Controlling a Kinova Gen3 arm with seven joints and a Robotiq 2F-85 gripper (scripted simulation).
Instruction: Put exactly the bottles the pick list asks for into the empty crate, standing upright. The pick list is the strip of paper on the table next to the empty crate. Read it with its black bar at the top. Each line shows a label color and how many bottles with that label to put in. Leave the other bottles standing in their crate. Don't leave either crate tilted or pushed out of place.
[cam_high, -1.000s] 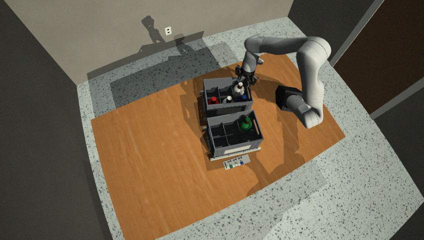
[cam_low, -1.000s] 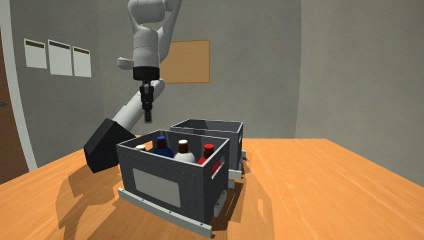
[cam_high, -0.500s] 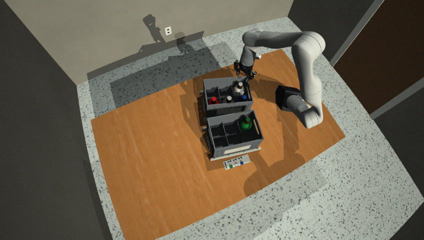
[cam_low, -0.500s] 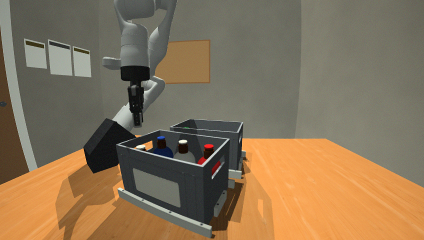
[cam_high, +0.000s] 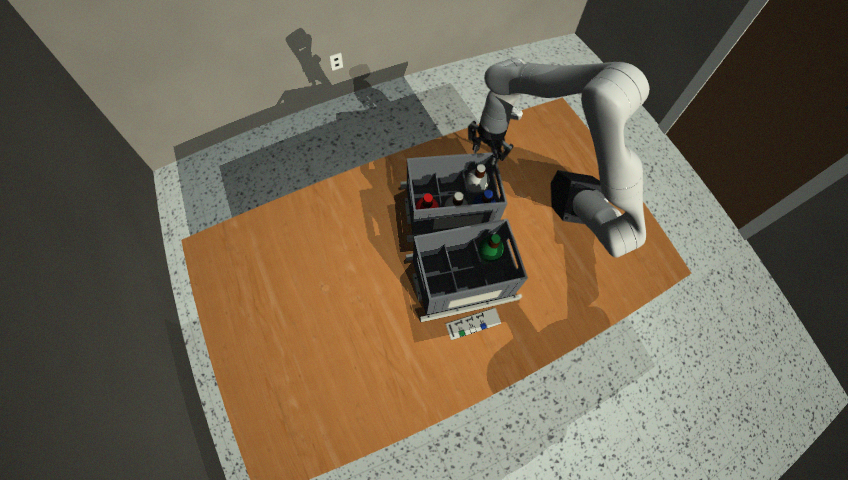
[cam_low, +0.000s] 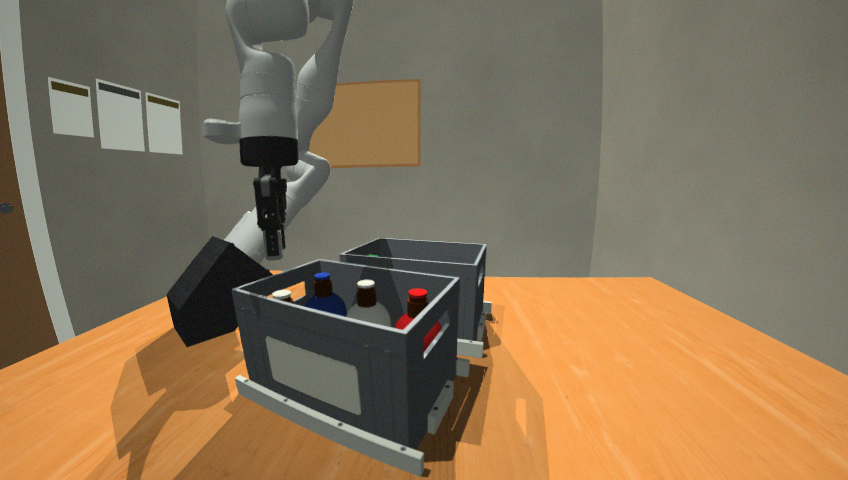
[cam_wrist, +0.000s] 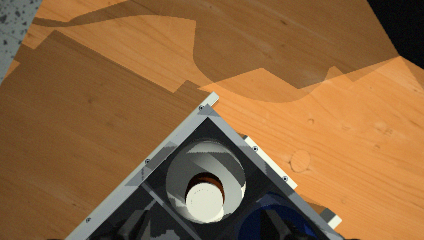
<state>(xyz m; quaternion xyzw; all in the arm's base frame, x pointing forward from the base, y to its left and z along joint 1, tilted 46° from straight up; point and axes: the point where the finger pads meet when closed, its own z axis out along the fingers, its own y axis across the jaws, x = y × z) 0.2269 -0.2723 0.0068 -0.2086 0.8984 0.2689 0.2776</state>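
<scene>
The blue bottle lies 150 mm below my hand, 90 mm to the left of it and 10 mm ahead of it. Also, from my hand: red bottle: 190 mm ahead, 150 mm below, 60 mm to the left; then green bottle: 230 mm to the left, 150 mm below, 50 mm ahead; then pick list: 410 mm to the left, 230 mm below, 150 mm ahead.
</scene>
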